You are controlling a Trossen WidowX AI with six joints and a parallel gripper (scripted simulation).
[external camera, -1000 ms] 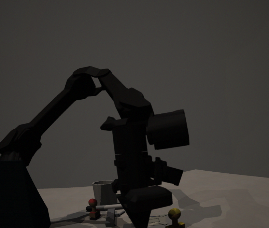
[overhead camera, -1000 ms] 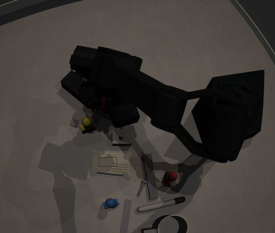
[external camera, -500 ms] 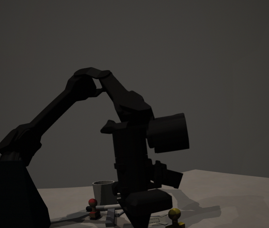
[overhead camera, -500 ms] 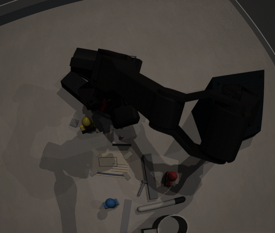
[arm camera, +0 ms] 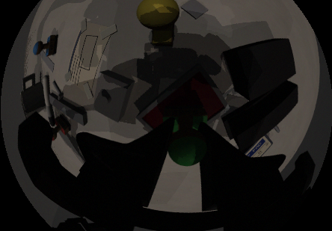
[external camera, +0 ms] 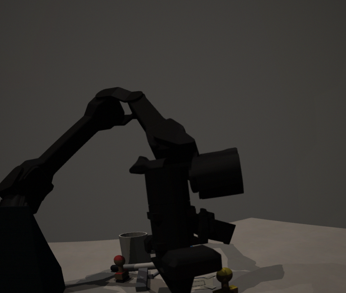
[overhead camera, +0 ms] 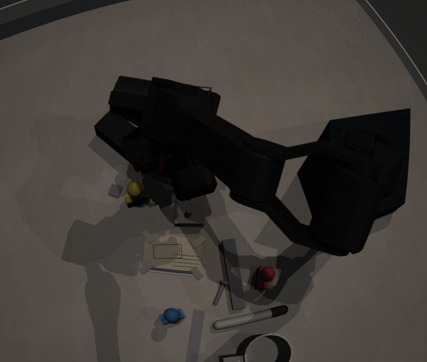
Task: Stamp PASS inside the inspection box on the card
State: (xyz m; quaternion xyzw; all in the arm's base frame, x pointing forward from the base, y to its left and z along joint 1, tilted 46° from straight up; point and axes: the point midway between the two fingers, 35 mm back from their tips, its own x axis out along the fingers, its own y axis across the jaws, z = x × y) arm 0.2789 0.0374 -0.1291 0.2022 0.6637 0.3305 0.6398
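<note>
Right now the green-knobbed stamp is right at my gripper tip. Also, from my gripper tip: red ink pad 30 mm below; then blue pad tin 40 mm behind, 150 mm to the right, 20 mm below; then yellow stamp 80 mm ahead, 50 mm to the left, 20 mm below.
</note>
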